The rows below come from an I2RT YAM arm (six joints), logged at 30 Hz.
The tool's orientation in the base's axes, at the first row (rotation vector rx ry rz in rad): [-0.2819, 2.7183, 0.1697]
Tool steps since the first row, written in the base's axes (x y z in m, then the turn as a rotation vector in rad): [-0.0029, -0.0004, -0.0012, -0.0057, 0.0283, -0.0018]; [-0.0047, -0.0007, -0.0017, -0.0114, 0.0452, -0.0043]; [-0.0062, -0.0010, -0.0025, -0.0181, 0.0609, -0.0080]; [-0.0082, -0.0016, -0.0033, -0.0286, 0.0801, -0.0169]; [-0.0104, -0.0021, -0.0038, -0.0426, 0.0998, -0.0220]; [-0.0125, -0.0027, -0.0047, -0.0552, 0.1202, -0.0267]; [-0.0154, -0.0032, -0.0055, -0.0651, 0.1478, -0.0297]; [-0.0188, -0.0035, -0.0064, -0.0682, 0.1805, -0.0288]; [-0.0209, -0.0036, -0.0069, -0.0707, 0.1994, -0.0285]
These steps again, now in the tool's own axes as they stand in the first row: [0.0032, 0.0002, -0.0001, 0.0010, 0.0286, 0.0040]; [0.0050, 0.0002, -0.0003, 0.0042, 0.0461, 0.0068]; [0.0068, 0.0002, -0.0002, 0.0090, 0.0626, 0.0101]; [0.0090, 0.0000, -0.0003, 0.0187, 0.0829, 0.0173]; [0.0112, 0.0000, -0.0008, 0.0300, 0.1047, 0.0198]; [0.0136, -0.0002, -0.0009, 0.0397, 0.1270, 0.0226]; [0.0166, -0.0001, -0.0013, 0.0451, 0.1558, 0.0260]; [0.0201, 0.0002, -0.0018, 0.0419, 0.1883, 0.0291]; [0.0222, 0.0006, -0.0022, 0.0408, 0.2073, 0.0309]
